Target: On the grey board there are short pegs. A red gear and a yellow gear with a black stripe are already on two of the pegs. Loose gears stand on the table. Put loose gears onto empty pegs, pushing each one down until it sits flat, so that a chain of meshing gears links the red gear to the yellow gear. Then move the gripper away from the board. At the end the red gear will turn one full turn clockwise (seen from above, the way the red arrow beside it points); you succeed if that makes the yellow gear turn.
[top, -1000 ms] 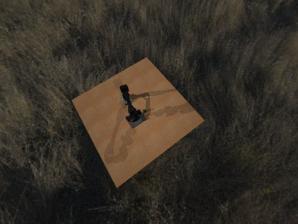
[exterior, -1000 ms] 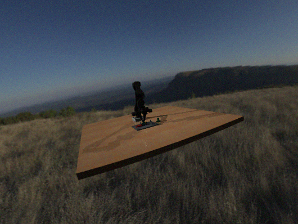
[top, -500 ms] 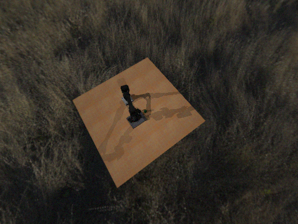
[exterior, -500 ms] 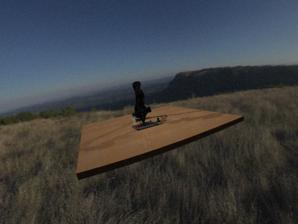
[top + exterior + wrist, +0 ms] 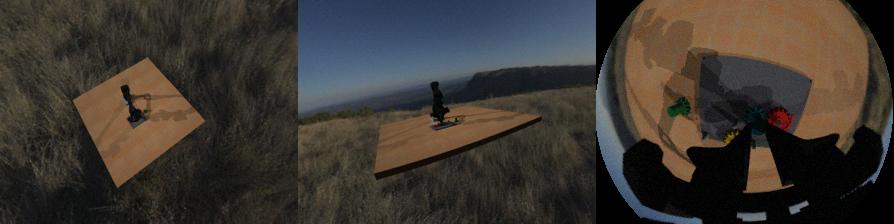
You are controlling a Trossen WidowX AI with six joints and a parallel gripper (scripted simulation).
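Now: gripper tip 10 mm above the teal gear. The rest, counted from my gripper tip: yellow gear (60 mm behind, 30 mm to the left, 20 mm below); then red arrow (80 mm to the right, 30 mm below, 10 mm behind); then red gear (40 mm to the right, 20 mm below).
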